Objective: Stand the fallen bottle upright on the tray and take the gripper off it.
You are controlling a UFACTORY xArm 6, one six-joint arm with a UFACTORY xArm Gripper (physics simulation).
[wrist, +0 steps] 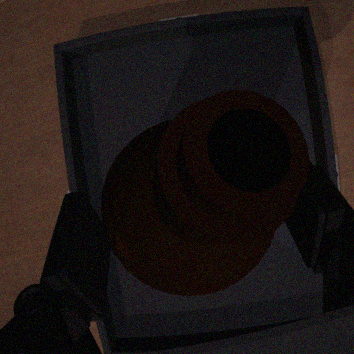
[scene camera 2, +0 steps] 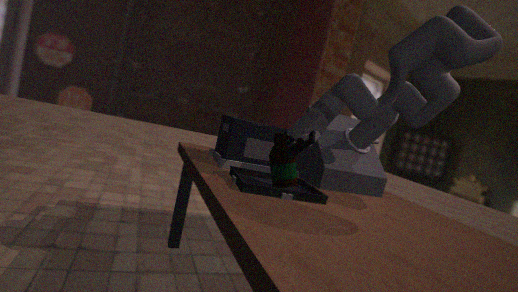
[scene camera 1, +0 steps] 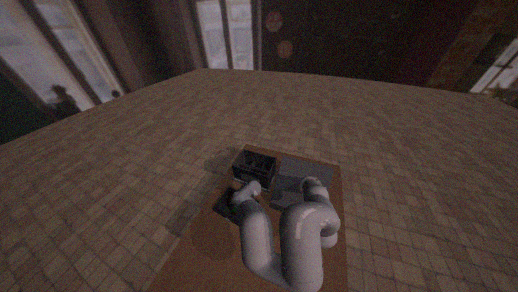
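Where they show: gripper, fingertip midpoint: (wrist: pixel 182 192) (scene camera 2: pixel 280 155); arm's base at its link origin: (scene camera 2: pixel 356 141).
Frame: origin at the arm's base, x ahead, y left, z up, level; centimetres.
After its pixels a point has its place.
Observation:
The dark brown bottle (scene camera 2: pixel 284 171) @(x 45.0, y 20.8, z -12.9 cm) (wrist: pixel 195 250) @(x 43.4, y 16.4, z -6.0 cm) with a green label looks about upright in scene camera 2. Its base is low inside the tray's outline, behind the front rim; whether it touches the tray floor is hard to tell. The shallow black tray (scene camera 2: pixel 260 190) @(x 52.7, y 23.7, z -18.2 cm) (wrist: pixel 130 90) @(x 52.6, y 18.5, z -18.9 cm) (scene camera 1: pixel 223 208) @(x 51.3, y 19.6, z -18.9 cm) lies flat on the table. My gripper (scene camera 2: pixel 291 145) (wrist: pixel 182 192) @(x 44.9, y 16.4, z -9.1 cm) is shut on the bottle, one finger on each side, and reaches it from the side at its upper part. In scene camera 1 the arm hides most of the bottle.
A dark box with compartments (scene camera 1: pixel 255 164) @(x 41.6, y -20.8, z -15.5 cm) (scene camera 2: pixel 224 137) @(x 52.7, y -11.7, z -9.8 cm) stands behind the tray, close to it. A grey block (scene camera 1: pixel 310 169) @(x 1.8, y -7.4, z 7.0 cm) (scene camera 2: pixel 352 175) @(x 8.7, y 11.0, z -12.6 cm) stands beside the box, near the arm. The wooden table (scene camera 1: pixel 210 250) @(x 47.4, y 43.4, z -19.4 cm) (scene camera 2: pixel 320 250) @(x 54.8, y 52.3, z -19.4 cm) has its edge near the tray.

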